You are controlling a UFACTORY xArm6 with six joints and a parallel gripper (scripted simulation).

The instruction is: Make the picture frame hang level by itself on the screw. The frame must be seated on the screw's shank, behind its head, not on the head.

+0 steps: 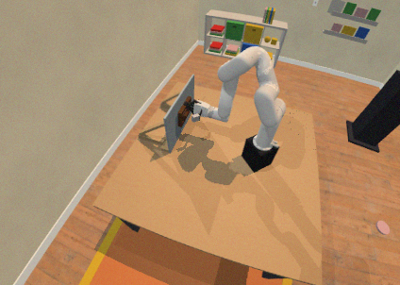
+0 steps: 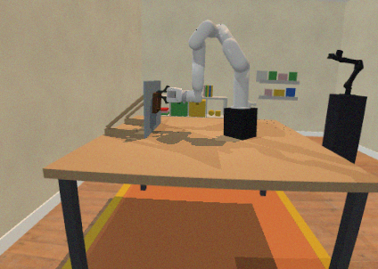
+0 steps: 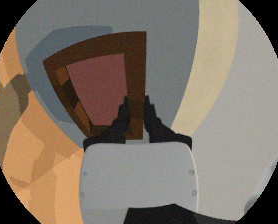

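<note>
The brown picture frame is 5 cm below my hand, 2 cm ahead of it and 1 cm to the left of it. Round my hand: grey panel 8 cm below, 4 cm ahead.
</note>
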